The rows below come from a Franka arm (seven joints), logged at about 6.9 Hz.
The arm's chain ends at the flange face. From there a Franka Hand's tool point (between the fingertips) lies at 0.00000 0.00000 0.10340 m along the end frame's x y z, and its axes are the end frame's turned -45 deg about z.
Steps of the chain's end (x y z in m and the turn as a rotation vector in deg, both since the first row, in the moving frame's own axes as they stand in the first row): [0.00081, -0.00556, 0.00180, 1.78, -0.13, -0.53]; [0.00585, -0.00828, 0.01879, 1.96, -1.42, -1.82]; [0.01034, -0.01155, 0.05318, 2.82, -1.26, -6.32]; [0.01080, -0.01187, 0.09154, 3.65, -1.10, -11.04]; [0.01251, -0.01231, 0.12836, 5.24, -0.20, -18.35]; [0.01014, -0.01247, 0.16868, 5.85, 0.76, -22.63]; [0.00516, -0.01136, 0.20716, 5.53, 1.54, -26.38]
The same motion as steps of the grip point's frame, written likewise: [0.00660, -0.00581, 0.00175, 1.35, 1.17, -0.53]; [0.01061, -0.00604, 0.01870, 2.39, 0.38, -1.82]; [0.01718, -0.00616, 0.05303, 2.88, 1.10, -6.32]; [0.01868, -0.00709, 0.09131, 3.36, 1.80, -11.04]; [0.02276, -0.00769, 0.12793, 3.85, 3.56, -18.35]; [0.02293, -0.00961, 0.16814, 3.60, 4.67, -22.63]; [0.01922, -0.01133, 0.20665, 2.82, 5.00, -26.38]
